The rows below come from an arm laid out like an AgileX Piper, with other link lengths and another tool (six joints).
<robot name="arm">
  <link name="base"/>
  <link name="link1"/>
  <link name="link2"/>
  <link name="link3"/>
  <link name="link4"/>
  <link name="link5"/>
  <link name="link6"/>
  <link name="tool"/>
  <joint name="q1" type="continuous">
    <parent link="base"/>
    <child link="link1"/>
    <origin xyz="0 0 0.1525" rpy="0 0 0"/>
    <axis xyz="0 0 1"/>
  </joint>
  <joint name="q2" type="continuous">
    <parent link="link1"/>
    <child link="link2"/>
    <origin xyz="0 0 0" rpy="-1.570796 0 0"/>
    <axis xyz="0 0 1"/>
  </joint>
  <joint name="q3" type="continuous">
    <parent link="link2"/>
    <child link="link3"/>
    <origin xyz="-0.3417 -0.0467 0" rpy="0 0 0"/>
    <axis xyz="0 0 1"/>
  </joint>
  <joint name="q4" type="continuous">
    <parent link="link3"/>
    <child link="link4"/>
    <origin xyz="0.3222 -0.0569 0" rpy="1.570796 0 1.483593"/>
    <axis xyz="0 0 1"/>
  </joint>
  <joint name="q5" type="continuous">
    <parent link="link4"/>
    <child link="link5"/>
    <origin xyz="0 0 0" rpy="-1.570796 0 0"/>
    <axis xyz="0 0 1"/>
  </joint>
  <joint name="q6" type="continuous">
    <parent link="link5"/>
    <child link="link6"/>
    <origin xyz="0 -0.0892 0" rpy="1.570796 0 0"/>
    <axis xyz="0 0 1"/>
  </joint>
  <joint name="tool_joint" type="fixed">
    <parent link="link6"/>
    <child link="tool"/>
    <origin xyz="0.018 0.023 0.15" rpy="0.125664 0 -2.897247"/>
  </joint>
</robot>
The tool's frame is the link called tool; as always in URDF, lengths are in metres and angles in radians. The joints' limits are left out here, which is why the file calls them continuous.
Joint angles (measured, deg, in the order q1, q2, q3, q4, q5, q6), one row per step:
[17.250, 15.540, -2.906, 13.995, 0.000, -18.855]
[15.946, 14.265, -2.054, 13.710, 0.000, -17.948]
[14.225, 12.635, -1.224, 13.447, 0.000, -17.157]
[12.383, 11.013, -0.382, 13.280, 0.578, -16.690]
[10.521, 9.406, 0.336, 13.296, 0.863, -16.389]
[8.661, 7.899, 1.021, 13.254, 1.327, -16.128]
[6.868, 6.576, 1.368, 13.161, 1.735, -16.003]
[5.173, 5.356, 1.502, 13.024, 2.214, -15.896]
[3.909, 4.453, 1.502, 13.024, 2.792, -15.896]
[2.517, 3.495, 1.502, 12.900, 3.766, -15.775]
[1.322, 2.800, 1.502, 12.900, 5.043, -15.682]
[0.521, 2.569, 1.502, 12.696, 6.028, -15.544]
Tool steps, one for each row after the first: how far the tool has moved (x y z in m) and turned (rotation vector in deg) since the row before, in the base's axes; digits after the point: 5 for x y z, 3 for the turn. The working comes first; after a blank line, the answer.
Tool pose at each row, in the base's axes (x y z in m, rotation vector in deg; the steps are taken from these numbers as rounded here):
[0.22724, 0.09296, 0.22259, -118.674, -14.977, -102.092]
[0.22687, 0.08730, 0.21989, -118.654, -12.994, -102.978]
[0.22671, 0.07995, 0.21879, -118.446, -10.710, -104.516]
[0.22603, 0.07260, 0.21506, -118.870, -8.658, -105.582]
[0.22573, 0.06514, 0.21358, -118.900, -6.522, -107.082]
[0.22528, 0.05792, 0.21118, -119.169, -4.514, -108.365]
[0.22510, 0.05101, 0.21147, -119.271, -2.779, -109.910]
[0.22480, 0.04460, 0.21307, -119.303, -1.230, -111.461]
[0.22433, 0.04008, 0.21433, -119.410, -0.092, -112.457]
[0.22351, 0.03541, 0.21416, -119.872, 1.140, -113.143]
[0.22254, 0.03192, 0.21177, -120.734, 2.283, -113.056]
[0.22198, 0.02959, 0.20866, -121.742, 2.973, -112.659]

[-0.00037, -0.00566, -0.00270, 0.712, -0.229, -1.385]
[-0.00016, -0.00735, -0.00110, 0.715, -0.636, -1.783]
[-0.00068, -0.00735, -0.00373, 0.354, -0.139, -1.743]
[-0.00030, -0.00746, -0.00148, 0.435, -0.535, -1.830]
[-0.00045, -0.00722, -0.00240, 0.285, -0.327, -1.775]
[-0.00018, -0.00691, 0.00029, 0.115, -0.568, -1.705]
[-0.00030, -0.00641, 0.00160, 0.040, -0.617, -1.589]
[-0.00047, -0.00452, 0.00126, 0.030, -0.339, -1.133]
[-0.00082, -0.00467, -0.00017, -0.001, -0.007, -1.180]
[-0.00097, -0.00349, -0.00239, 0.073, 0.553, -0.916]
[-0.00056, -0.00233, -0.00311, -0.082, 0.732, -0.597]

